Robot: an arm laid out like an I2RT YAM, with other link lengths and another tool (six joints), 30 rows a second.
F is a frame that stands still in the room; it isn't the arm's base.
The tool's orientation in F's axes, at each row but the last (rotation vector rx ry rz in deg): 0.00 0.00 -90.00; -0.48 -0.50 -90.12; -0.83 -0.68 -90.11; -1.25 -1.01 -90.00; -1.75 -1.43 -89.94; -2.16 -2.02 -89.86; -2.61 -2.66 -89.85; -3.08 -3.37 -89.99
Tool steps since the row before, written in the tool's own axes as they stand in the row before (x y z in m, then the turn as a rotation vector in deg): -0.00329 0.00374 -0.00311 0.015 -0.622 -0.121; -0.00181 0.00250 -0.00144 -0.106 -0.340 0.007; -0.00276 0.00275 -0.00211 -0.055 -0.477 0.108; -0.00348 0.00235 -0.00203 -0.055 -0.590 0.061; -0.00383 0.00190 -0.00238 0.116 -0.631 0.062; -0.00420 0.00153 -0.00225 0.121 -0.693 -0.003; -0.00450 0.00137 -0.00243 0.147 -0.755 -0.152; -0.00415 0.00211 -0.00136 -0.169 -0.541 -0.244
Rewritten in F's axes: 0.00374 0.00329 -0.00311 -0.622 -0.015 -0.121; 0.00250 0.00179 -0.00146 -0.340 0.107 0.006; 0.00275 0.00272 -0.00216 -0.477 0.058 0.108; 0.00234 0.00343 -0.00212 -0.590 0.057 0.061; 0.00189 0.00375 -0.00252 -0.631 -0.114 0.068; 0.00152 0.00409 -0.00245 -0.693 -0.122 0.004; 0.00136 0.00435 -0.00269 -0.755 -0.157 -0.144; 0.00212 0.00404 -0.00165 -0.540 0.151 -0.257
